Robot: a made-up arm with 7 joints. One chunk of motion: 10 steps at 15 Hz.
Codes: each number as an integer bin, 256 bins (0 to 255) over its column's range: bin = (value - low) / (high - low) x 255, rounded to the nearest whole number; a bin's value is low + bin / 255 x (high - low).
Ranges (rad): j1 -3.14..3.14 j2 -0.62..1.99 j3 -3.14..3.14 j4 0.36..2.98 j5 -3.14..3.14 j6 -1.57..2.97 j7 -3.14..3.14
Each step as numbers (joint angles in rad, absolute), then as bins.
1 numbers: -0.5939 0.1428 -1.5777 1.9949 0.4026 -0.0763 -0.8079
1 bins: 103 75 63 159 144 84 95
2 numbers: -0.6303 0.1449 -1.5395 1.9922 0.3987 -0.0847 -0.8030
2 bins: 102 75 65 159 144 83 95
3 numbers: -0.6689 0.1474 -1.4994 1.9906 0.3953 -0.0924 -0.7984
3 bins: 100 75 67 159 144 83 95
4 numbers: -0.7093 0.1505 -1.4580 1.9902 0.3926 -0.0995 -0.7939
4 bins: 99 75 68 159 143 83 95
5 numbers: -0.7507 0.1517 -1.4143 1.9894 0.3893 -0.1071 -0.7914
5 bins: 97 75 70 159 143 82 95
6 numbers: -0.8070 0.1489 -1.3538 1.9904 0.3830 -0.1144 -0.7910
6 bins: 95 75 73 159 143 82 95
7 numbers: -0.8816 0.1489 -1.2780 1.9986 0.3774 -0.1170 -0.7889
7 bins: 92 75 76 159 143 82 95
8 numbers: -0.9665 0.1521 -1.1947 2.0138 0.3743 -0.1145 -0.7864
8 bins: 88 75 79 161 143 82 96
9 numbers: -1.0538 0.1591 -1.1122 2.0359 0.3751 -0.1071 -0.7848
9 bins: 85 76 82 163 143 82 96
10 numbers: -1.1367 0.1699 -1.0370 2.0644 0.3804 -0.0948 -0.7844
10 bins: 81 77 85 166 143 83 96
